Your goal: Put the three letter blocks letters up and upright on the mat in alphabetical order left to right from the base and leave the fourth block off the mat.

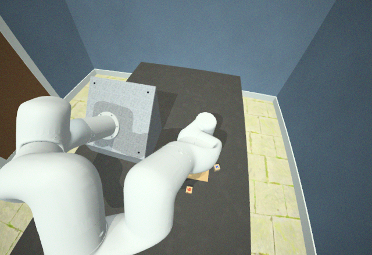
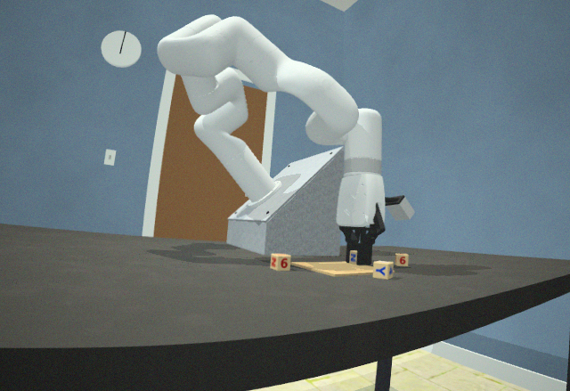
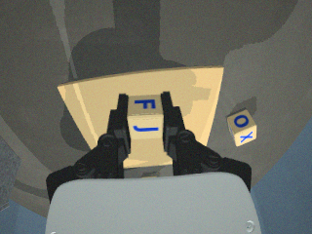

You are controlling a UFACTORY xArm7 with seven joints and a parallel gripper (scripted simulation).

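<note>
My gripper is now 1 cm above the block. Round my hand: tan mat (4 cm to the right, 3 cm below, 1 cm behind).
</note>
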